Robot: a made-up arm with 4 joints. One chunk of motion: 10 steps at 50 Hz.
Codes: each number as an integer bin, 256 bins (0 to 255) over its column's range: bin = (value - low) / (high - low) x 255, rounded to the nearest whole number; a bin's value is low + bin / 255 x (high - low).
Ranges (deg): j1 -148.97..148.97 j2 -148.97..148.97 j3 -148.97..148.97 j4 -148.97..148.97
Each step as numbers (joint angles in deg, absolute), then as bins.
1 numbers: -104.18 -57.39 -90.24 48.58
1 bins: 38 78 50 169
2 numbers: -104.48 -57.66 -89.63 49.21
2 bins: 38 78 51 170
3 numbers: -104.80 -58.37 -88.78 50.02
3 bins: 38 78 52 170
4 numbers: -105.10 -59.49 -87.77 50.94
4 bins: 38 77 52 171
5 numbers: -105.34 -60.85 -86.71 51.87
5 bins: 37 75 53 172
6 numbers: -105.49 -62.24 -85.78 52.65
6 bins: 37 74 54 173
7 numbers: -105.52 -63.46 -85.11 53.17
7 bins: 37 73 55 173
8 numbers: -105.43 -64.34 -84.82 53.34
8 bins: 37 72 55 173
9 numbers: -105.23 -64.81 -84.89 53.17
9 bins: 37 72 55 173
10 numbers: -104.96 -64.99 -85.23 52.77
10 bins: 38 72 55 173
